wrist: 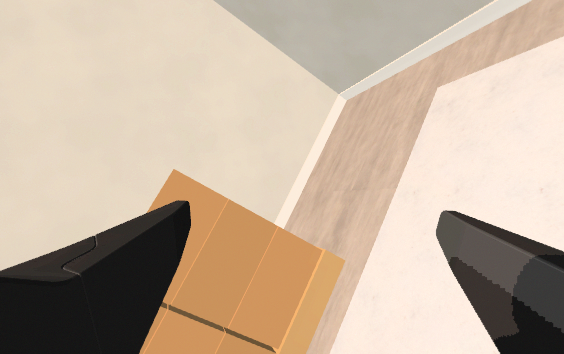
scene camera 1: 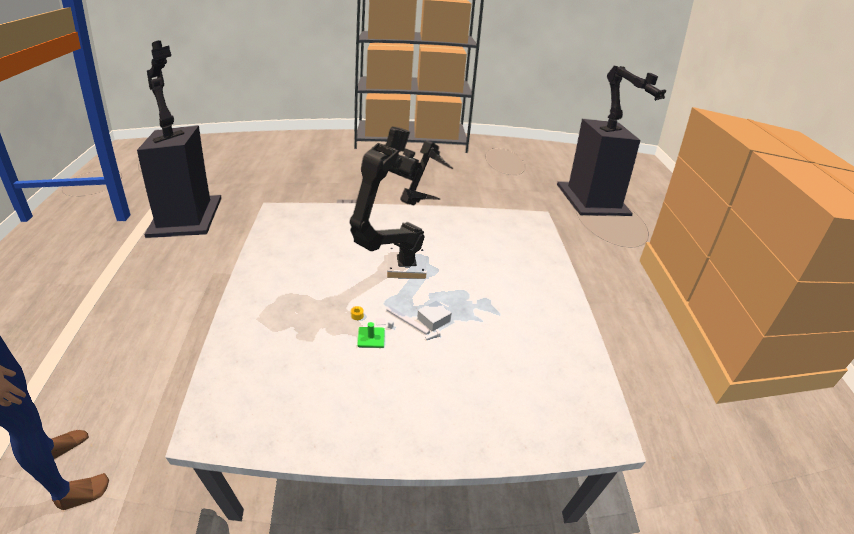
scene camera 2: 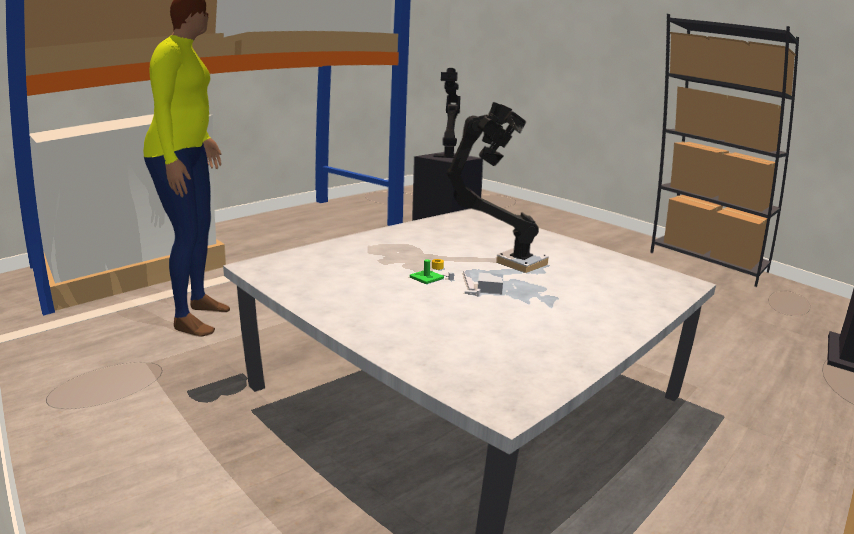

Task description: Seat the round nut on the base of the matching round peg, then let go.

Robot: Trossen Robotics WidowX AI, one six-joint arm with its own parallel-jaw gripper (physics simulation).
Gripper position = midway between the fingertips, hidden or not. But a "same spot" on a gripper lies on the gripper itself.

my gripper: wrist; scene camera 1; scene camera 2 511, 143
same spot on my gripper: (wrist: 109, 286) = (scene camera 1: 438, 161)
